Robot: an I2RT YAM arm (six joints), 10 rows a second.
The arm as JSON. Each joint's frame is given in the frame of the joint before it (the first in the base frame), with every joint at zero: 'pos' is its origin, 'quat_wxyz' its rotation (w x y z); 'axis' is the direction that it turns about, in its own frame. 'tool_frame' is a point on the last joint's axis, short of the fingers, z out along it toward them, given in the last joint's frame.
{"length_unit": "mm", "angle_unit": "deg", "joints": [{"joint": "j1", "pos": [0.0, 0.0, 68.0], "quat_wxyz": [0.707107, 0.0, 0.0, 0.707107], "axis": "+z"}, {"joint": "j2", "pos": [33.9, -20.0, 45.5], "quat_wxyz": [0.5, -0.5, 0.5, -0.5], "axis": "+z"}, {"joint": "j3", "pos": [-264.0, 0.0, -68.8], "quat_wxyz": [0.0, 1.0, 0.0, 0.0], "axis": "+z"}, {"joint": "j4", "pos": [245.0, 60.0, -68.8], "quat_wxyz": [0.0, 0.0, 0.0, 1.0], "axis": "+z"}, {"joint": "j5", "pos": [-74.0, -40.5, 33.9], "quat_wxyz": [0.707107, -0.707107, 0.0, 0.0], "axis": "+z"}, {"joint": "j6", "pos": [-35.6, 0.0, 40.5], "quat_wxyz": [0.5, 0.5, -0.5, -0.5], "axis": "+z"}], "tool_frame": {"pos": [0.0, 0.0, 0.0], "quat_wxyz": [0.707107, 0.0, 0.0, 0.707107]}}
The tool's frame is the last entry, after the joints.
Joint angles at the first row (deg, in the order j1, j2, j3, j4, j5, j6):
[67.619, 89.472, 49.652, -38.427, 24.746, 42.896]
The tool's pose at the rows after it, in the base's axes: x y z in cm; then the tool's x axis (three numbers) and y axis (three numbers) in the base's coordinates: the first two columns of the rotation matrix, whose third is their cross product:
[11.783, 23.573, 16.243, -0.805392, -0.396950, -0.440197, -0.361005, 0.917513, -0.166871]
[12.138, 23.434, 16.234, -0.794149, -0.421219, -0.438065, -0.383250, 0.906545, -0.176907]
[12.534, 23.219, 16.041, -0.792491, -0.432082, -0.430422, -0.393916, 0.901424, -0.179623]
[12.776, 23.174, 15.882, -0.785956, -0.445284, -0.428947, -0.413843, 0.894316, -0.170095]
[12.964, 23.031, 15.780, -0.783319, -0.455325, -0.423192, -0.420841, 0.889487, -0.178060]
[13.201, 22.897, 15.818, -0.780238, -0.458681, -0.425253, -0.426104, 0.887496, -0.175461]
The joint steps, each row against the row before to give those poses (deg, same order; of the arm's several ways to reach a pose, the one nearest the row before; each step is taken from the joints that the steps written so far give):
[-0.908, -1.113, -1.297, 1.721, 0.223, -2.887]
[-0.852, -0.124, -0.196, 0.669, -0.186, -2.531]
[-1.051, 0.095, -0.390, 0.735, -0.594, -1.709]
[-0.635, -0.021, -0.483, 1.436, -0.962, -1.800]
[-0.514, 0.086, -0.155, 0.104, -0.095, -1.036]
[-0.628, -0.249, -0.197, 0.529, -0.302, -1.009]

